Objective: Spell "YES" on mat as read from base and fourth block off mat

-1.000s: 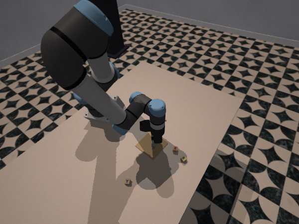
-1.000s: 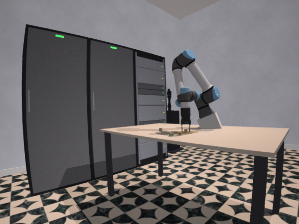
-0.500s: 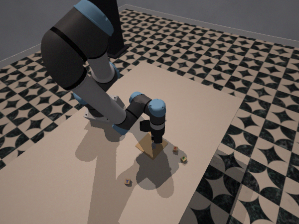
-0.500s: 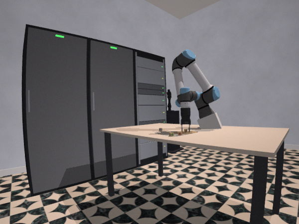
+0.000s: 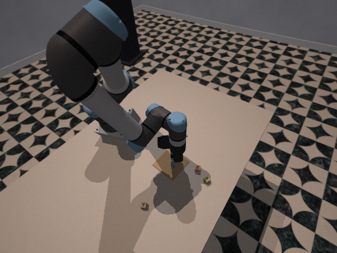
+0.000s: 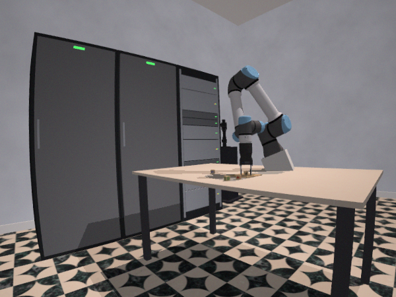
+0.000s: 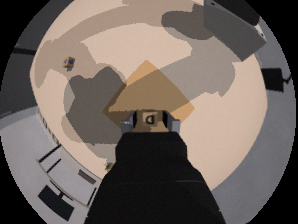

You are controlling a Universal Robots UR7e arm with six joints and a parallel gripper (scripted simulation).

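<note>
Right now my hand is 10 mm above the S block. Round my hand: mat 10 mm behind, 10 mm to the right, 20 mm below.
</note>
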